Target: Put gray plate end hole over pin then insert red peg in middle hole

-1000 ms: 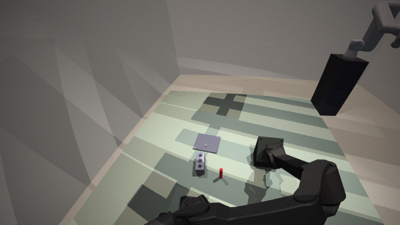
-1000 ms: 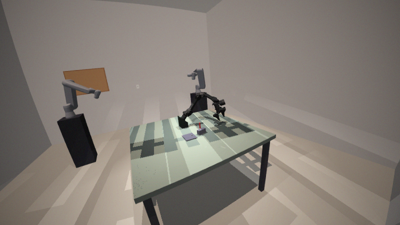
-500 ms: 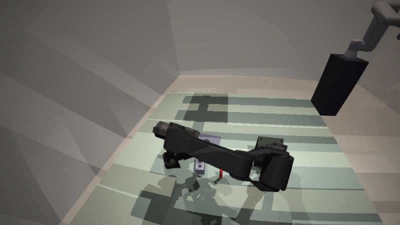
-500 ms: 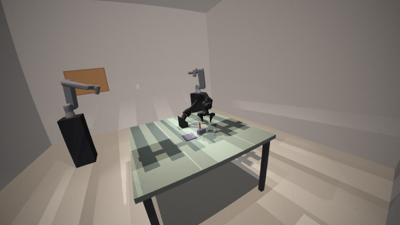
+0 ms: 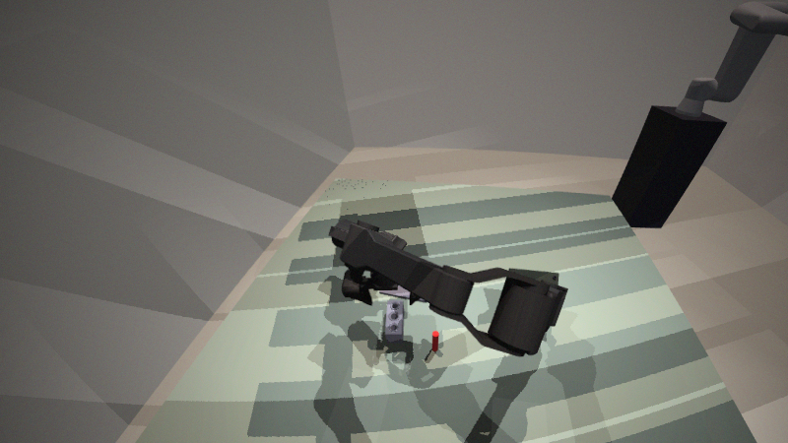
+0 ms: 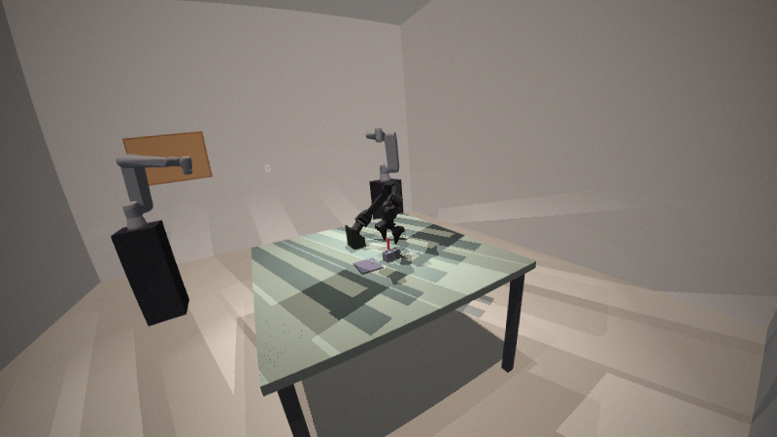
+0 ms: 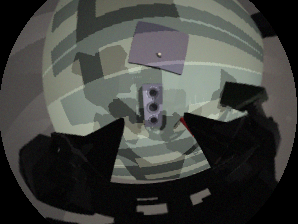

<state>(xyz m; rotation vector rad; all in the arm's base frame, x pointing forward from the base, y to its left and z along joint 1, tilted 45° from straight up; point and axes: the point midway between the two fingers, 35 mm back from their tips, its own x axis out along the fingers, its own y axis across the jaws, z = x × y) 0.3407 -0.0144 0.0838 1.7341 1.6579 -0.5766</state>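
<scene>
The gray plate lies 70 mm below my gripper tip. From my gripper tip the other things lie so: red peg (110 mm behind, 60 mm below, 50 mm to the left); then base (130 mm to the right, 90 mm below, 10 mm behind).
</scene>
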